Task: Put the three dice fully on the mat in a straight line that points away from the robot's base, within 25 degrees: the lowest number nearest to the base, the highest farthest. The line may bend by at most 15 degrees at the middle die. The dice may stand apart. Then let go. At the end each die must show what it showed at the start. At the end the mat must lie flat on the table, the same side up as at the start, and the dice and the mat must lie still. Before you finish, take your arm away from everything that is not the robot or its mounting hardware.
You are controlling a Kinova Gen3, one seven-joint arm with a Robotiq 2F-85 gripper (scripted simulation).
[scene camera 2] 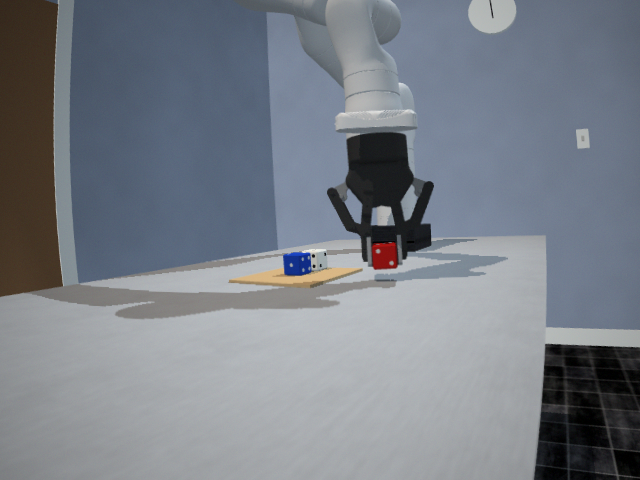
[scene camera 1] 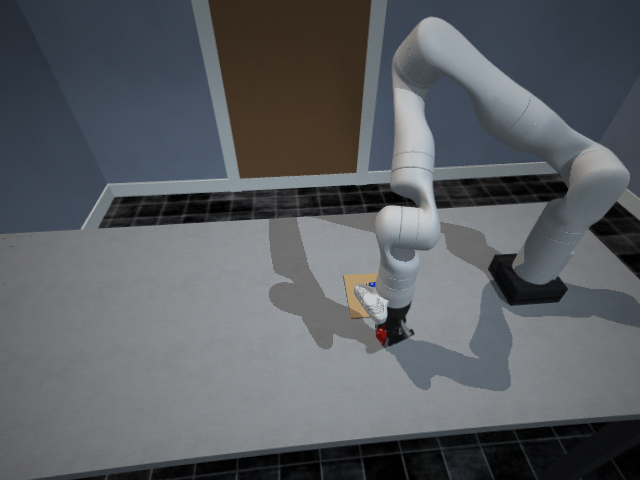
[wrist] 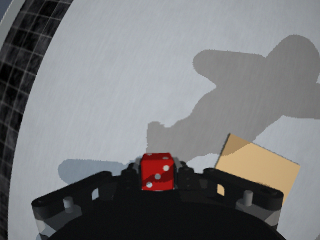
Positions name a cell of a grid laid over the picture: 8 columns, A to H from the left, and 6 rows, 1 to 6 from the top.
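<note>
A red die (wrist: D5) is part of the scene. A tan mat (scene camera 2: D4) can be seen as well, both in scene camera 1 (scene camera 1: E4) and in the wrist view (wrist: F4). The gripper (scene camera 2: E4) appears too, visible also in scene camera 1 (scene camera 1: E5) and the wrist view (wrist: D5).
</note>
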